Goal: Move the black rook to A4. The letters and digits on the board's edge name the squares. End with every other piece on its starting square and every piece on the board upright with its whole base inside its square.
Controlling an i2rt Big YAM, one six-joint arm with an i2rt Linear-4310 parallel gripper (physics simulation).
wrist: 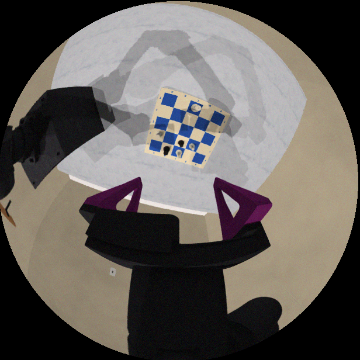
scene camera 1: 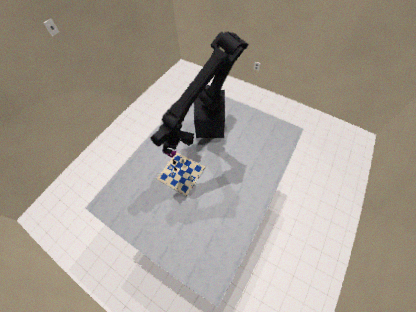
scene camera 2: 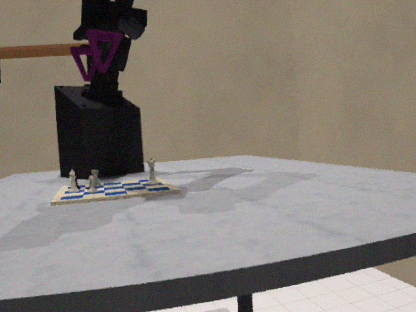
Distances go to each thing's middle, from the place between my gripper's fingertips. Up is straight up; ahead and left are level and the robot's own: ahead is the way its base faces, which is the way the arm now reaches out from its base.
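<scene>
Looking at the chessboard [scene camera 1: 180, 181], I find it 22 cm below my hand, and it is also 2 cm to the left of my hand and 2 cm ahead of it.
</scene>
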